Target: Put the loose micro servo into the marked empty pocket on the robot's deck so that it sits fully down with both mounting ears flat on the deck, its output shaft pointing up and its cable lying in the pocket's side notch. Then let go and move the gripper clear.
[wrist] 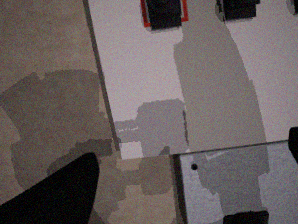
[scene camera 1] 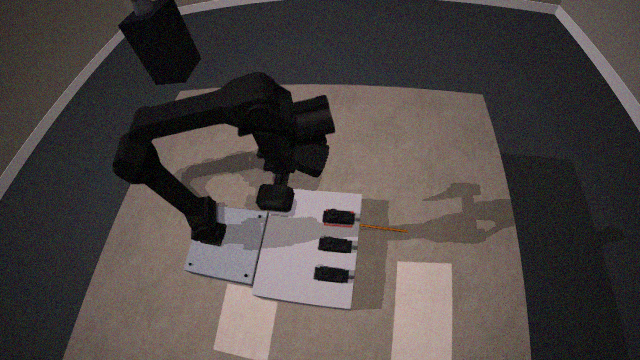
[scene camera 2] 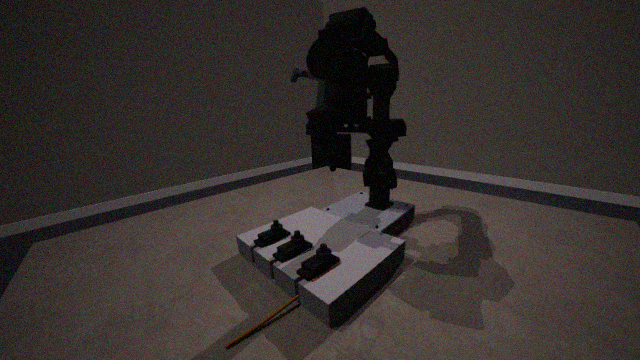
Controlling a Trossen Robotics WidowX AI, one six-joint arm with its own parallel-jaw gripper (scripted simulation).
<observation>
My gripper is open, with nothing in its grasp. Also in view: a micro servo and a deck.
My gripper is seen too in the wrist view and in scene camera 1.
</observation>
